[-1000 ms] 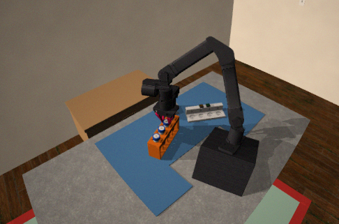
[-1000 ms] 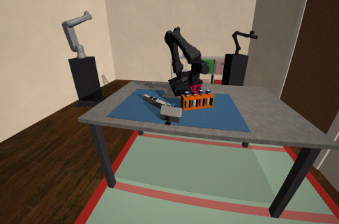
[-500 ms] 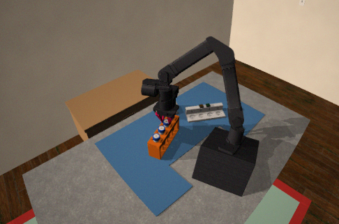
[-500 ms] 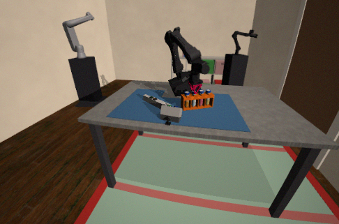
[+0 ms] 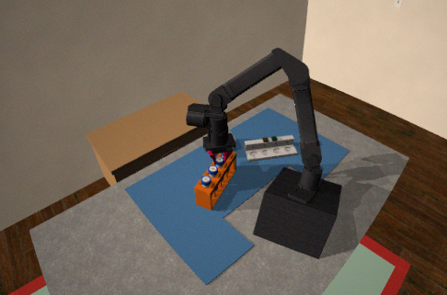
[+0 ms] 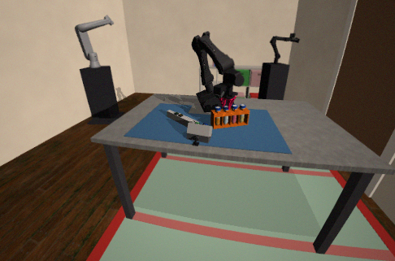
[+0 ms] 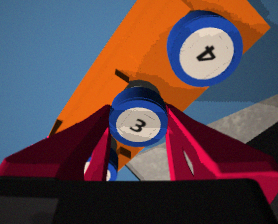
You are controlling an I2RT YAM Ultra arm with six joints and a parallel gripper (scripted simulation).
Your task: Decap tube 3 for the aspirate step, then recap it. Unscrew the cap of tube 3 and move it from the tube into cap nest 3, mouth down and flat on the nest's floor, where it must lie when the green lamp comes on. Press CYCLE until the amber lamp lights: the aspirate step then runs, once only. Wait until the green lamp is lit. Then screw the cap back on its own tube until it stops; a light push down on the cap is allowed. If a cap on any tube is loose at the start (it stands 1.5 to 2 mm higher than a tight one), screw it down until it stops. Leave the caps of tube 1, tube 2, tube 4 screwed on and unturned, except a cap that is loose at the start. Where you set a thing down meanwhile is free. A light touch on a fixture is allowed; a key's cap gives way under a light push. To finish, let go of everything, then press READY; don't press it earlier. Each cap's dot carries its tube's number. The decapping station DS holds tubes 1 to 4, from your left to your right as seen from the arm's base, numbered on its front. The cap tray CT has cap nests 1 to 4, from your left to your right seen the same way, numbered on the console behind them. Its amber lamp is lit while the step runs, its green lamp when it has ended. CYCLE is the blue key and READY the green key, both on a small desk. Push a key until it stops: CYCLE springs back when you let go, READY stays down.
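My gripper is now right at the blue cap. From my hand the other things lie so: grey key desk: 110 mm ahead, 160 mm to the right, 60 mm below; then green ready key: 90 mm ahead, 170 mm to the right, 50 mm below; then blue cycle key: 100 mm ahead, 130 mm to the right, 50 mm below.
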